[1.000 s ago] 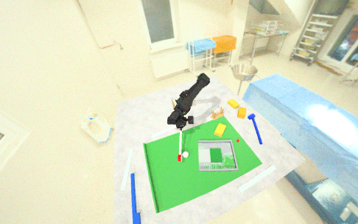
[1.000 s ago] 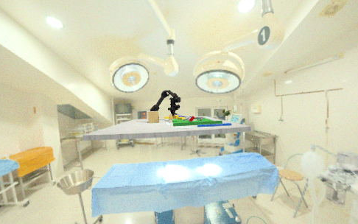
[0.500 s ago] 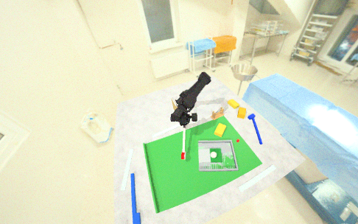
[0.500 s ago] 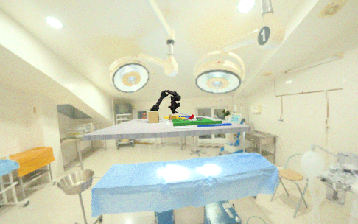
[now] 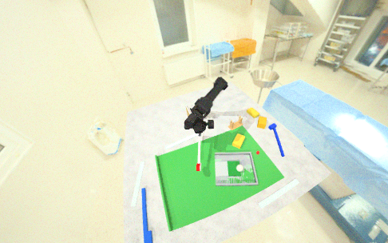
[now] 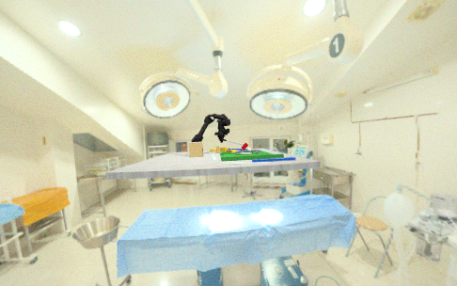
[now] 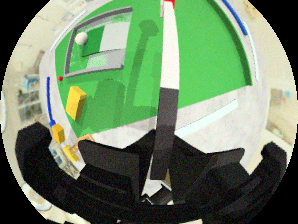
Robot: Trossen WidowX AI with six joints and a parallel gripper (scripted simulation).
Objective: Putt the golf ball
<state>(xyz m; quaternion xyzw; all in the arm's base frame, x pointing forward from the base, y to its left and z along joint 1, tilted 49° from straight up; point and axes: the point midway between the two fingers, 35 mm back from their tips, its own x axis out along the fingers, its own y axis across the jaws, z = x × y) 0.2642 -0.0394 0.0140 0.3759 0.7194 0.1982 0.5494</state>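
Now: gripper tip 110 mm short of the red putter, 40 mm to the left of it and 10 mm above it. Round my gripper tip: white golf ball (280 mm ahead, 170 mm to the left, 90 mm below); wooden stand (320 mm to the left, 90 mm below, 70 mm behind); green mat (220 mm ahead, 120 mm below, 30 mm to the left).
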